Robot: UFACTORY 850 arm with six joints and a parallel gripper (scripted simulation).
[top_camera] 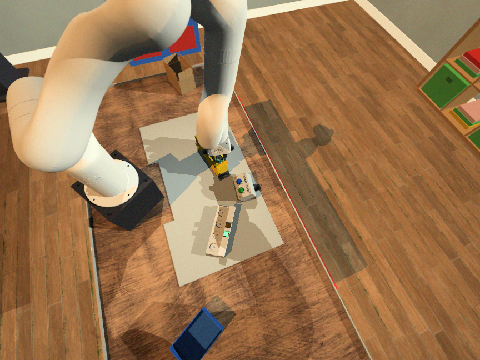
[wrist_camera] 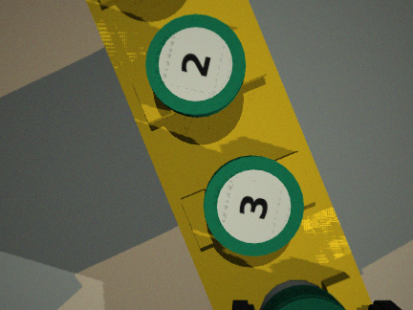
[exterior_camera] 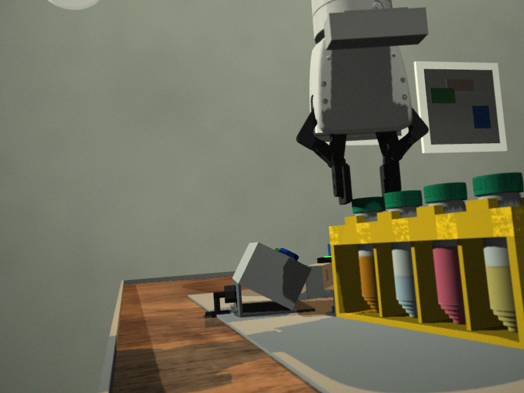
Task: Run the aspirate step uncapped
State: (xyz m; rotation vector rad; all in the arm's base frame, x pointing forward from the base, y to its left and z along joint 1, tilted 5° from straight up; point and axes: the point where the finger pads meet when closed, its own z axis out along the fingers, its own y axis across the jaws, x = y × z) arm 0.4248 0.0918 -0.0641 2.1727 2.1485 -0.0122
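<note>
The green cap is 20 mm below my hand. From my hand the other things lie so: blue cycle key: 110 mm to the right, 70 mm below, 70 mm ahead; grey key housing: 130 mm to the right, 90 mm ahead, 80 mm below; green key: 150 mm to the right, 70 mm below, 70 mm ahead.
</note>
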